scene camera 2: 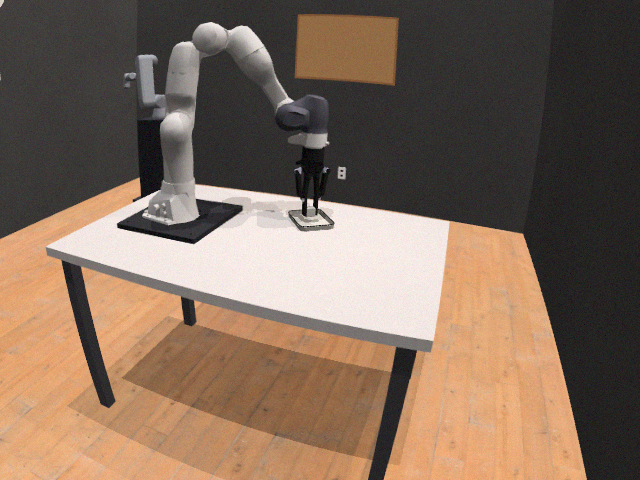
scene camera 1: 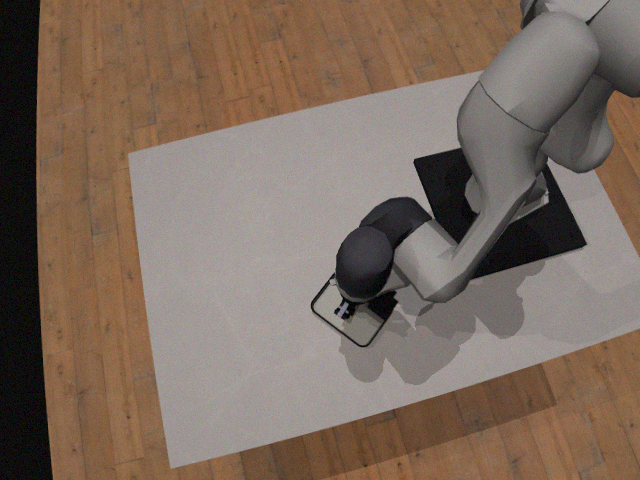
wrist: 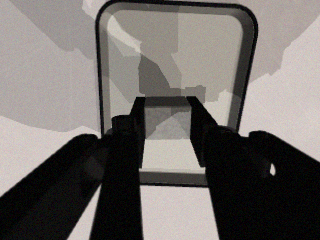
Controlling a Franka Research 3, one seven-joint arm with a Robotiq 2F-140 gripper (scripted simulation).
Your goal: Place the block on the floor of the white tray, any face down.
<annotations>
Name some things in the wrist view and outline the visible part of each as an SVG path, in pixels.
The gripper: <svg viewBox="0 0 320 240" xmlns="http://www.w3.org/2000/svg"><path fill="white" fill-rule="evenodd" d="M146 97L136 97L129 115L112 117L112 128L107 130L103 138L98 139L97 135L87 133L75 136L0 196L0 240L67 240L100 185L89 240L144 240L139 168L142 168L145 145L144 105ZM186 96L191 105L190 141L200 168L205 168L204 183L206 181L208 183L219 240L320 240L320 162L266 131L251 131L248 137L244 137L232 127L218 125L196 96Z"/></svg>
A white tray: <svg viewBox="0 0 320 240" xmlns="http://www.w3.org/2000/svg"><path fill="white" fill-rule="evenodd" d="M145 139L142 168L139 168L140 186L208 188L207 181L204 183L205 168L200 168L190 139ZM100 8L95 20L101 138L104 137L108 129L112 128L112 117L130 114L136 97L196 96L218 125L232 127L239 133L259 31L257 19L249 8L233 3L174 0L109 0Z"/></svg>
A grey block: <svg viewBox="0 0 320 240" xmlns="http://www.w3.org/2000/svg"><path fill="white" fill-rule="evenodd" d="M146 97L144 105L146 140L190 139L191 105L185 96Z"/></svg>
</annotations>
